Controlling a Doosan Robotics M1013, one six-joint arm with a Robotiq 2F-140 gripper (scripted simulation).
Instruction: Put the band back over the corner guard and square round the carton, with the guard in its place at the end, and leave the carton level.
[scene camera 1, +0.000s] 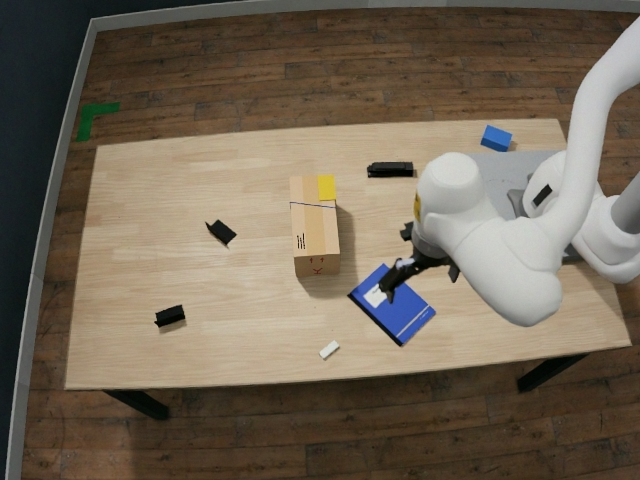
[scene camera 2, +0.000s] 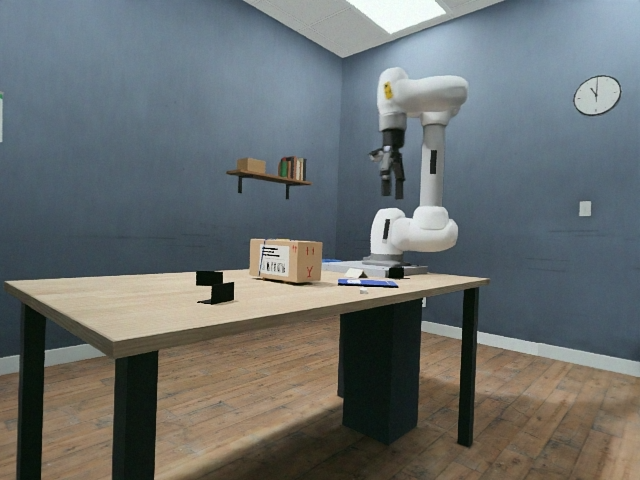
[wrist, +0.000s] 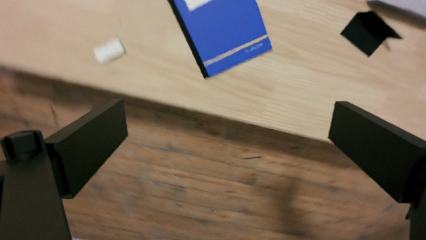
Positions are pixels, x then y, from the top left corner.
my gripper: scene camera 1; scene camera 2; wrist 228, 118
brown carton: scene camera 1; scene camera 2; not seen in the wrist view (out of frame)
same spot on brown carton: (scene camera 1: 316, 252) = (scene camera 2: 310, 242)
same spot on my gripper: (scene camera 1: 392, 277) = (scene camera 2: 387, 156)
